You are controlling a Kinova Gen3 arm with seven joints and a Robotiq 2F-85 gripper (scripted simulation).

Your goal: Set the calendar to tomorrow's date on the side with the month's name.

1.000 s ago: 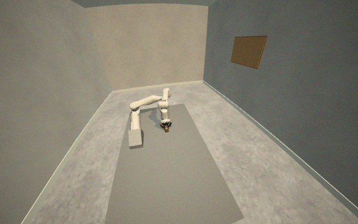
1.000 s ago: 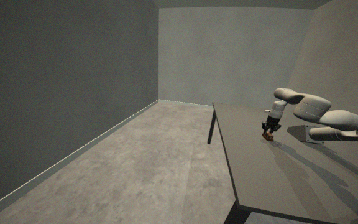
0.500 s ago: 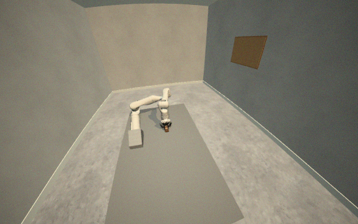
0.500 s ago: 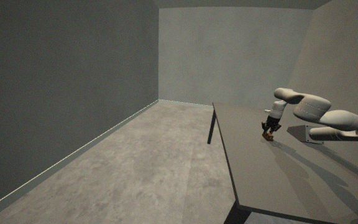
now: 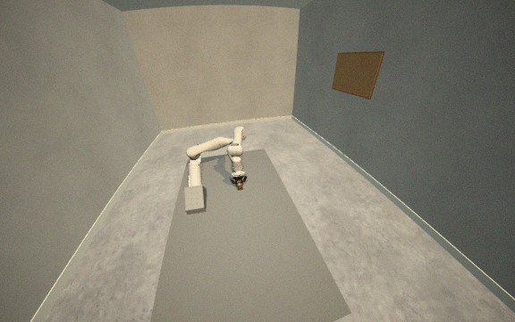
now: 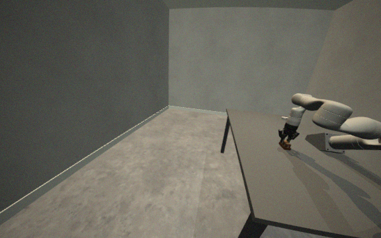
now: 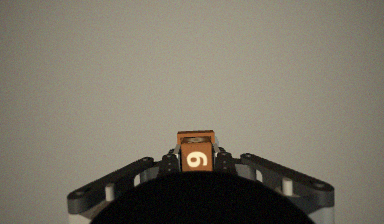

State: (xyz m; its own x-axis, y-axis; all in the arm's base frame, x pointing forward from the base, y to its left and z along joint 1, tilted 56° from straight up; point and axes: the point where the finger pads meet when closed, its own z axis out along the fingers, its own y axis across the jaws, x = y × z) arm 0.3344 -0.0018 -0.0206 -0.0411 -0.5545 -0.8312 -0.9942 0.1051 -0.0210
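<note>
Right now the digit cube is 1 cm below my hand. The rest, counted from my hand: orange tray (3 cm below, 2 cm to the left).
</note>
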